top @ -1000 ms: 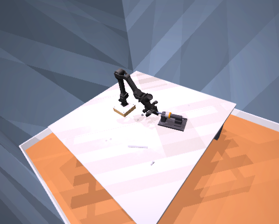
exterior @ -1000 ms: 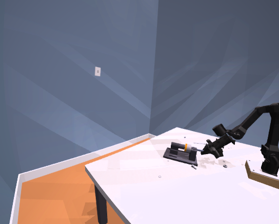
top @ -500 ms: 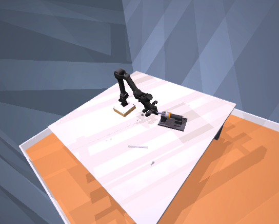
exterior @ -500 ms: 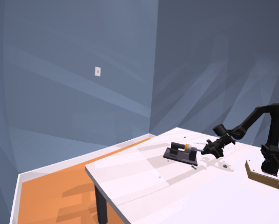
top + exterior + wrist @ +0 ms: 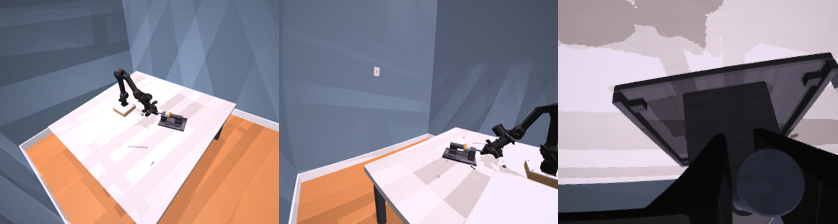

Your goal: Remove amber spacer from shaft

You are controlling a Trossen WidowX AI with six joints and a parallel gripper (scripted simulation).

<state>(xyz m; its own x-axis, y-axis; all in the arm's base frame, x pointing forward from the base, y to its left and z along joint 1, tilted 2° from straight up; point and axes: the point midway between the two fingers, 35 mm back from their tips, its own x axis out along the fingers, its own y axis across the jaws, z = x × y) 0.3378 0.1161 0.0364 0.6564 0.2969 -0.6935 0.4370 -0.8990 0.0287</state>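
My gripper tip is now 30 mm short of the shaft, 10 mm to the right of it and 20 mm below it. The rest, counted from my gripper tip: amber spacer: 100 mm ahead, 50 mm to the left, 20 mm above; then pale spacer: 70 mm ahead, 40 mm to the left, 20 mm above.
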